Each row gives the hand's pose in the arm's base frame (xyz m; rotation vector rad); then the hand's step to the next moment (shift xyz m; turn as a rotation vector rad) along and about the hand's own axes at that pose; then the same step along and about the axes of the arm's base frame.
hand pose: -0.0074 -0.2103 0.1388 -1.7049 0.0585 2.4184
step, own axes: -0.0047 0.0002 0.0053 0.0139 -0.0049 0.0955
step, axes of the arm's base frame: -0.0034 -0.0001 0.0062 -0.0925 0.0196 0.0199
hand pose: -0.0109 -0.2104 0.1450 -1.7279 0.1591 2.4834
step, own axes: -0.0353 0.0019 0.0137 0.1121 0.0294 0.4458
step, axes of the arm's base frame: -0.0008 -0.0010 0.0379 -0.4561 0.0412 0.0497
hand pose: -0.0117 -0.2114 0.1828 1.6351 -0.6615 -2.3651
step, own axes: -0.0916 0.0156 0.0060 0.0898 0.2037 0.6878
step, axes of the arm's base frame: 0.0272 0.0243 0.0857 -0.6875 -0.0429 0.2194
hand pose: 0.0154 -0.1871 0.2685 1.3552 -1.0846 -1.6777
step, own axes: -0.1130 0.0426 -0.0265 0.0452 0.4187 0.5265
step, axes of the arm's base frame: 0.0491 0.0807 0.0798 -0.5160 -0.1153 0.4184
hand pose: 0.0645 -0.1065 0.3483 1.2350 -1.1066 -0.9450
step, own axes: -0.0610 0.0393 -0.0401 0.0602 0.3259 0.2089
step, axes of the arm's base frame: 0.0240 0.0727 0.0319 -0.2003 -0.0680 0.3297
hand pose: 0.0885 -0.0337 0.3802 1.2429 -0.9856 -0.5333
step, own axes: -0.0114 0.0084 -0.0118 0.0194 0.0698 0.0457
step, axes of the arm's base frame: 0.0028 0.0177 0.0041 -0.0404 -0.0203 0.0727
